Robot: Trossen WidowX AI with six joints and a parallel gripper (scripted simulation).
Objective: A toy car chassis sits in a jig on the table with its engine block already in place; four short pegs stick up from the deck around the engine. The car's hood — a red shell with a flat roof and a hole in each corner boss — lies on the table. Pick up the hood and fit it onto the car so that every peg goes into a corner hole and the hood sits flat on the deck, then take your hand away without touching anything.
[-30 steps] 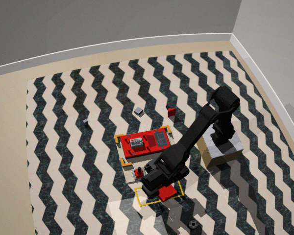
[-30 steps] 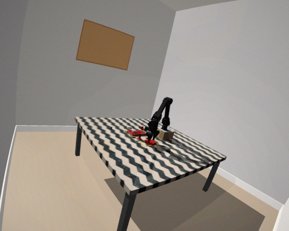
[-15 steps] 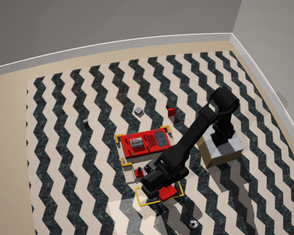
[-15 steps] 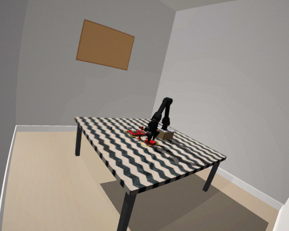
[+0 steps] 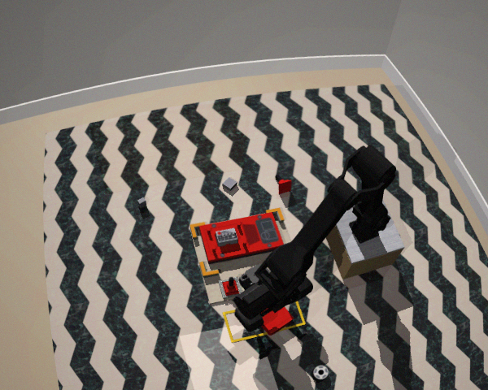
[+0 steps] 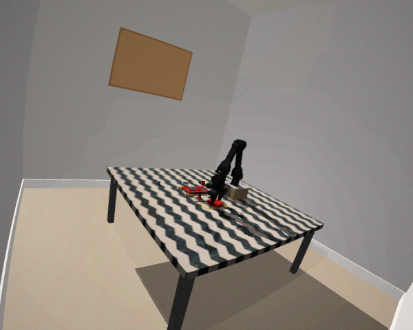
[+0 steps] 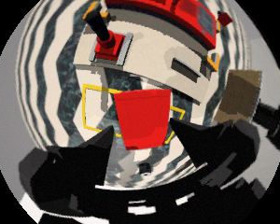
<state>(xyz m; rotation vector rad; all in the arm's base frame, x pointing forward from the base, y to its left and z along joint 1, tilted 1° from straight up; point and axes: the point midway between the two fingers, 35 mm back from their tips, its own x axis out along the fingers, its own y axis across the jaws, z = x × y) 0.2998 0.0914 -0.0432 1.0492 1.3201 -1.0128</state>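
My gripper tip is now 230 mm to the left of the grey engine block, 20 mm short of it and 10 mm below it. Also, from my gripper tip: red hood: right at my gripper tip.
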